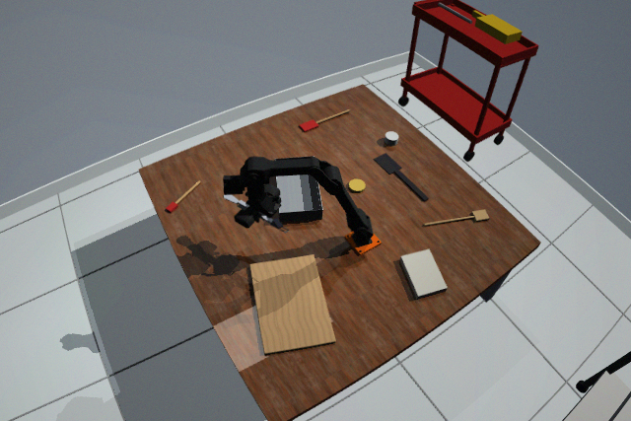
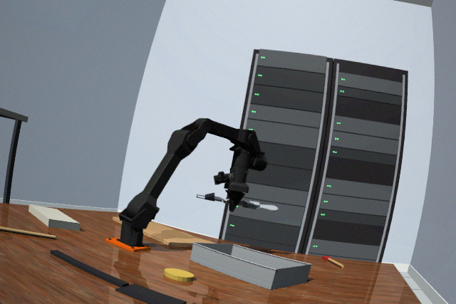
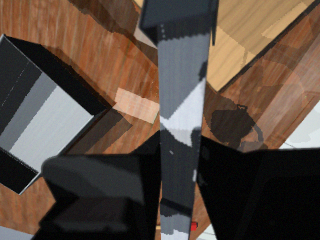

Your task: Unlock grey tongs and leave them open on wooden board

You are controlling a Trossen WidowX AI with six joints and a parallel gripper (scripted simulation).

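Right now the wooden board is 27 cm behind my gripper tip, 2 cm to the right of it and 15 cm below it. Also, from my gripper tip: pale block: 34 cm behind, 51 cm to the right, 14 cm below; yellow disc: 16 cm ahead, 46 cm to the right, 15 cm below; grey roasting tin: 21 cm ahead, 21 cm to the right, 13 cm below.
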